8 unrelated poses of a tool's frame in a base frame.
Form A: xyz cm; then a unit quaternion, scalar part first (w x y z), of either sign.
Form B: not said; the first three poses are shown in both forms.
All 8 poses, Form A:
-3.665 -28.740 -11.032 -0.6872 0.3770 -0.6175 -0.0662
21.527 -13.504 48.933 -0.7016 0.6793 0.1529 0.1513
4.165 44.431 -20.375 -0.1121 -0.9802 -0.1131 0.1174
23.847 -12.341 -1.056 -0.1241 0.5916 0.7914 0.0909
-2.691 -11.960 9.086 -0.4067 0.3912 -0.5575 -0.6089
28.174 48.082 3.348 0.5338 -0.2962 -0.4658 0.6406
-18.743 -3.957 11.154 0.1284 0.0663 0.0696 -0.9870
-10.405 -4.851 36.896 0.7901 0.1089 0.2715 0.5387
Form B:
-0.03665 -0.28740 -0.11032 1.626 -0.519 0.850 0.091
0.21527 -0.13504 0.48933 1.586 -0.953 -0.215 -0.212
0.04165 0.44431 -0.20375 2.917 0.986 0.114 -0.118
0.23847 -0.12341 -0.01056 2.893 -0.596 -0.798 -0.092
-0.02691 -0.11960 0.09086 2.304 -0.428 0.610 0.667
0.28174 0.48082 0.03348 2.015 -0.350 -0.551 0.758
-0.18743 -0.03957 0.11154 2.884 0.067 0.070 -0.995
-0.10405 -0.04851 0.36896 1.320 0.178 0.443 0.879

